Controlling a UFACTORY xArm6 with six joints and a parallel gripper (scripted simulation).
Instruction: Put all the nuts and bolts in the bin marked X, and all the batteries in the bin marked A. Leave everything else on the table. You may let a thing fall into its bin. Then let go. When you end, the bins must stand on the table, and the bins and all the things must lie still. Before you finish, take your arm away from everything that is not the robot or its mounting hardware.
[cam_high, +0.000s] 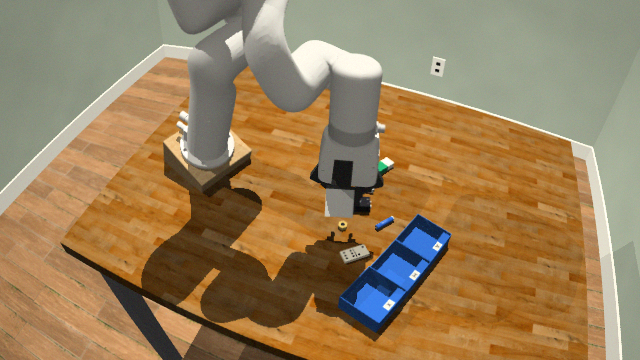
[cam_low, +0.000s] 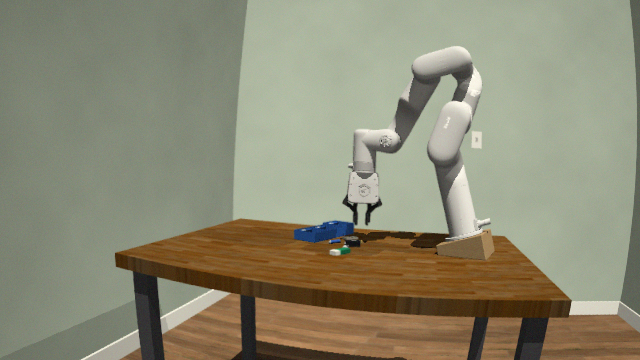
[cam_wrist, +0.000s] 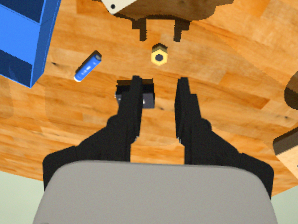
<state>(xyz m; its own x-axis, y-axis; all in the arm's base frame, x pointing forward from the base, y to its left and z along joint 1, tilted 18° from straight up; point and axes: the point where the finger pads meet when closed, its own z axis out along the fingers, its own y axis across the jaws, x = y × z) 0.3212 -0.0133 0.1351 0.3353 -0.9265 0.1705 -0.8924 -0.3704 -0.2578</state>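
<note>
The brass nut lies 80 mm below my hand. From my hand the other things lie so: black block battery: 20 mm ahead, 70 mm to the left, 70 mm below; blue battery: 70 mm ahead, 50 mm to the left, 80 mm below; white domino: 50 mm ahead, 50 mm to the right, 80 mm below.
</note>
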